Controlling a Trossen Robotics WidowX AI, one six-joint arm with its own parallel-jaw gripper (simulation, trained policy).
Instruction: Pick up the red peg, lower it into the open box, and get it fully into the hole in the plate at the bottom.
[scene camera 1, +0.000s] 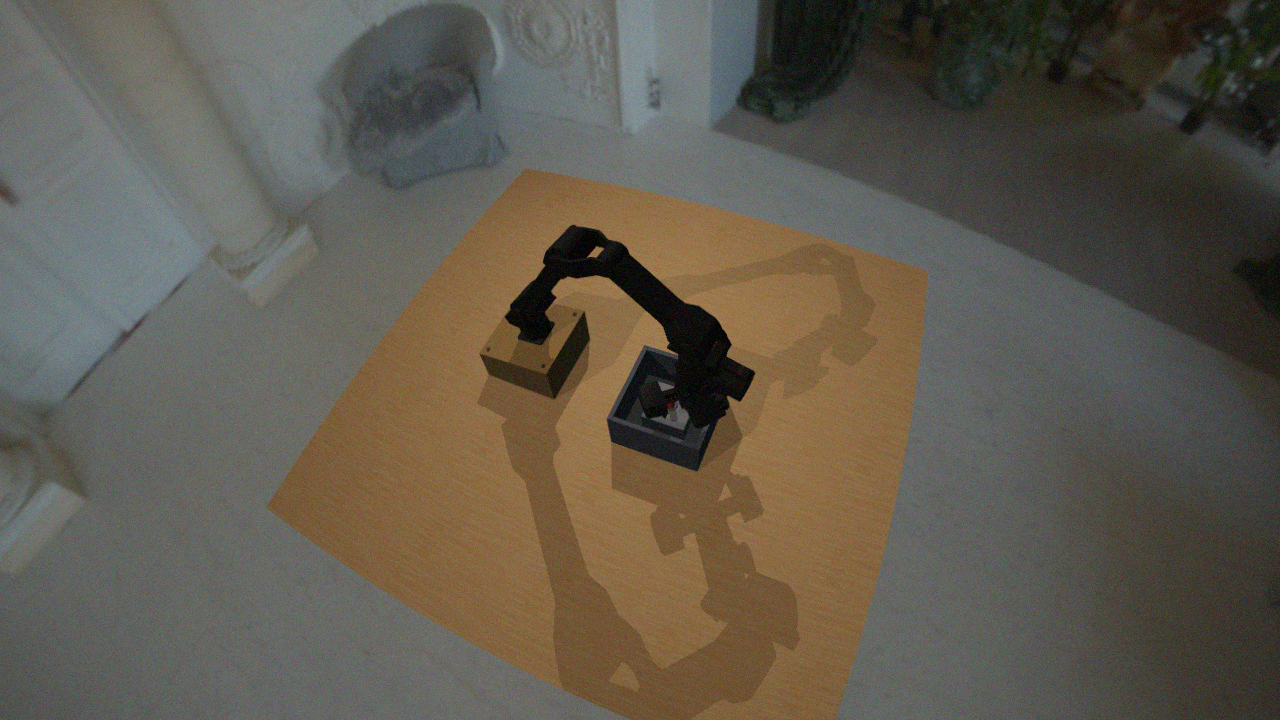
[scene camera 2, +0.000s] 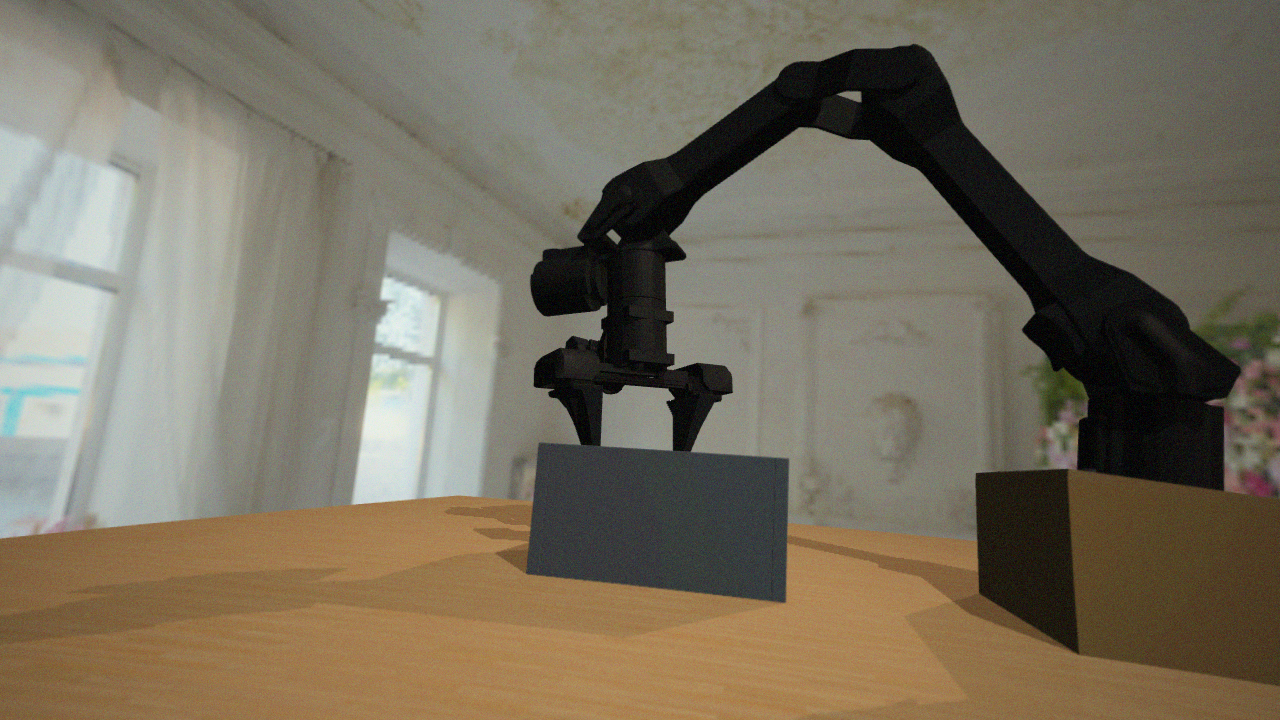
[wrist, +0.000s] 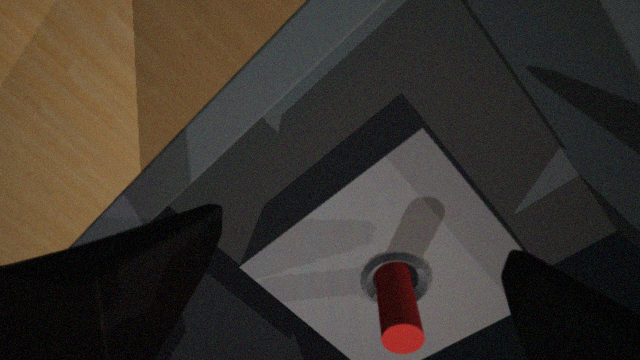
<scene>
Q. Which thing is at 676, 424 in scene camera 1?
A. A light grey plate.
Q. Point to a light grey plate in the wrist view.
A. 391, 191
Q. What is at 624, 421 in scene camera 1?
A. A dark box.
</scene>
